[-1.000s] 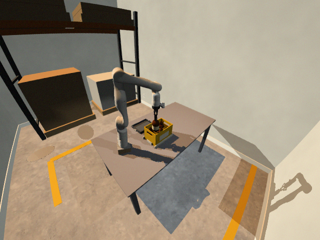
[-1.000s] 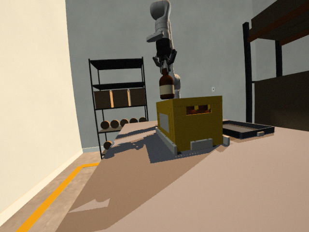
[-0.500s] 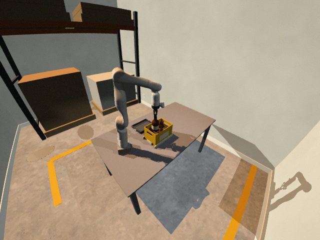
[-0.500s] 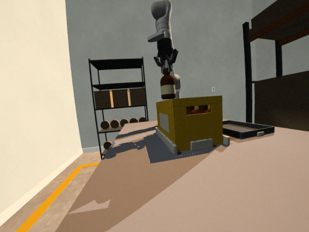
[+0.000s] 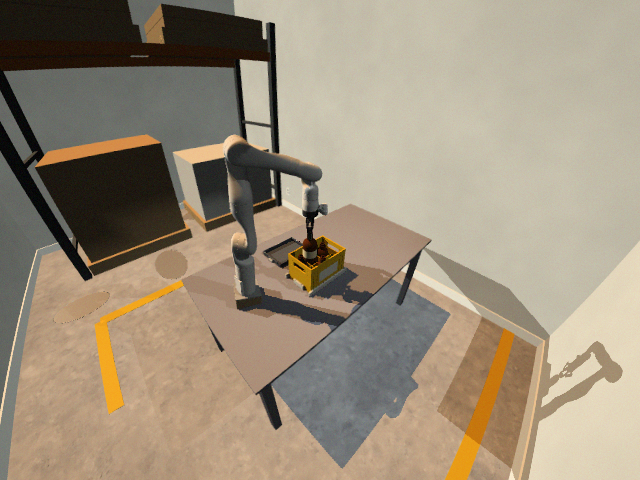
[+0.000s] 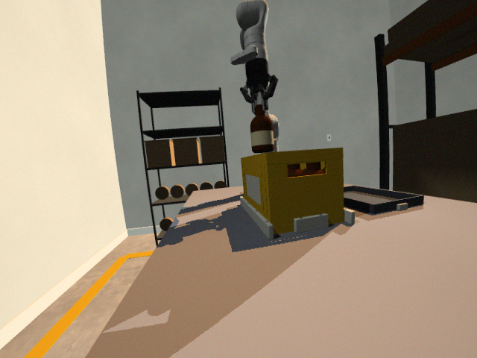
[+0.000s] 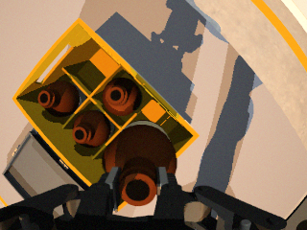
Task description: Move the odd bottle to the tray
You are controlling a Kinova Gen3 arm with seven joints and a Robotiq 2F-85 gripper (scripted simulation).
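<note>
My gripper is now 7 cm above the brown bottle. Round my hand: dark tray 32 cm to the left, 32 cm below, 8 cm ahead; yellow crate 25 cm below, 8 cm ahead, 3 cm to the left.
</note>
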